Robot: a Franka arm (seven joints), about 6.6 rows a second.
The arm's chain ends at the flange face. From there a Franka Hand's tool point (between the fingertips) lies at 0.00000 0.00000 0.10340 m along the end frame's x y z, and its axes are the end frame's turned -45 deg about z.
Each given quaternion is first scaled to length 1.
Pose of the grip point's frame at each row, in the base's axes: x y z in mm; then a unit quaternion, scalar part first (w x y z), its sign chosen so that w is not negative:
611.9 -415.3 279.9 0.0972 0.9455 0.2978 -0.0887
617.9 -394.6 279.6 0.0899 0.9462 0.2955 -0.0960
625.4 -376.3 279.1 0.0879 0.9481 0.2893 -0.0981
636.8 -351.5 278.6 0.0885 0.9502 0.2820 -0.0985
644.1 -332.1 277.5 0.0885 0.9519 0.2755 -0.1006
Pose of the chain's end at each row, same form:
623.3 -390.8 379.7 0.1237 0.9875 -0.0867 -0.0448
631.2 -371.1 379.4 0.1198 0.9873 -0.0891 -0.0543
639.4 -353.2 378.9 0.1188 0.9867 -0.0955 -0.0570
651.0 -328.4 378.4 0.1195 0.9858 -0.1031 -0.0571
658.9 -308.9 377.2 0.1203 0.9849 -0.1097 -0.0591

